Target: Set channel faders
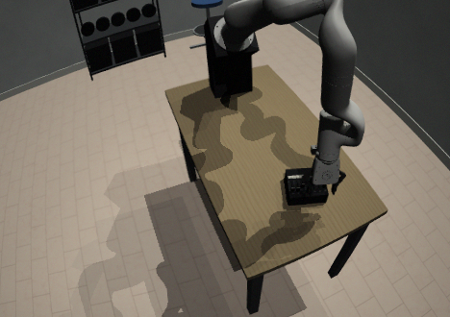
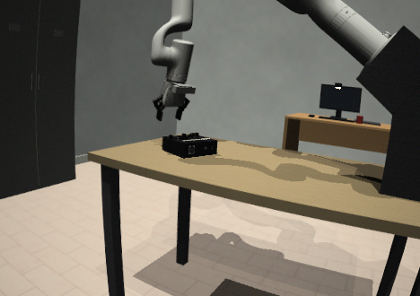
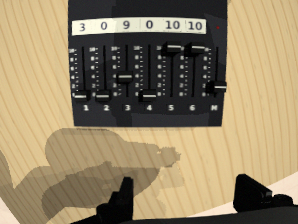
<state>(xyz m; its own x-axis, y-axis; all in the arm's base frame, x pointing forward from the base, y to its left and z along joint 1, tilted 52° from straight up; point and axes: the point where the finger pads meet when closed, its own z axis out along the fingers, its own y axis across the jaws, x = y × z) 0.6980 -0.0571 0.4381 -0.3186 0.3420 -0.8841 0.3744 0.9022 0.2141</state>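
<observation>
Now: the fader cap 110 mm behind my hand, 60 mm below it and 40 mm to the right of it. Also, from my hand: master fader 80 mm to the left, 60 mm below, 40 mm behind.
</observation>
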